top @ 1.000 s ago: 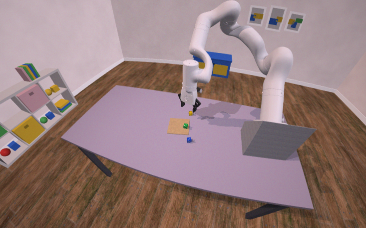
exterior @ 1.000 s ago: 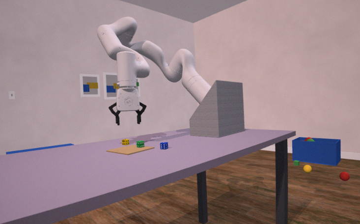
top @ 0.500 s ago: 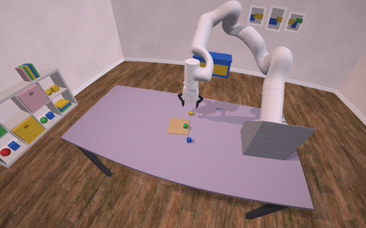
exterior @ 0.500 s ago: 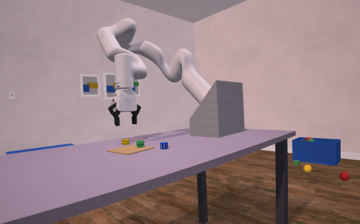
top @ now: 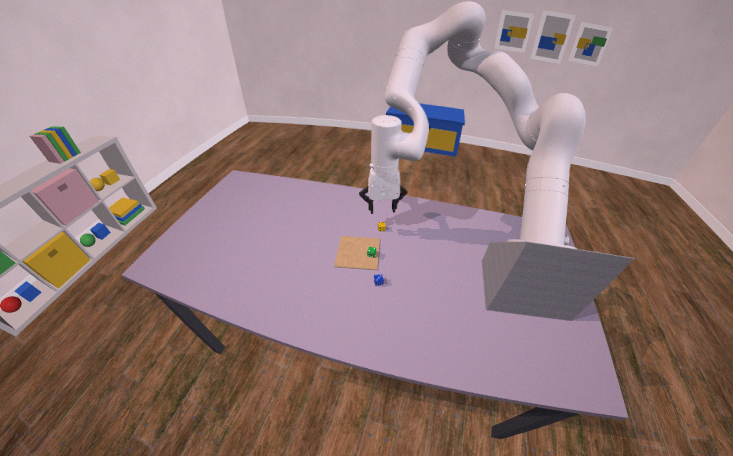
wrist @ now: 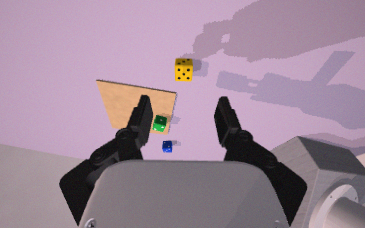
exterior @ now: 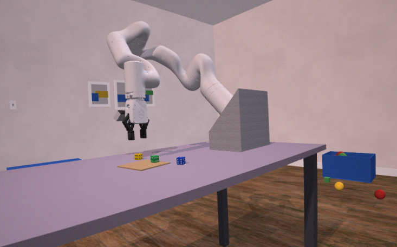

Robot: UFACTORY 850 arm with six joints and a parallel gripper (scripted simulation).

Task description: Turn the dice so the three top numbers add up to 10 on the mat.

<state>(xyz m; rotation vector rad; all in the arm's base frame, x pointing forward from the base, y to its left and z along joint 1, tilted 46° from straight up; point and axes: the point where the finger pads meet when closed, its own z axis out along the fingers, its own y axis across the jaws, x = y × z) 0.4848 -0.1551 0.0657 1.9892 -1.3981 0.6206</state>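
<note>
My hand is 90 mm above the yellow die. The rest, counted from my hand: blue die (40 mm behind, 240 mm to the left, 90 mm below); then tan mat (50 mm ahead, 130 mm to the left, 100 mm below); then green die (10 mm ahead, 130 mm to the left, 90 mm below).
</note>
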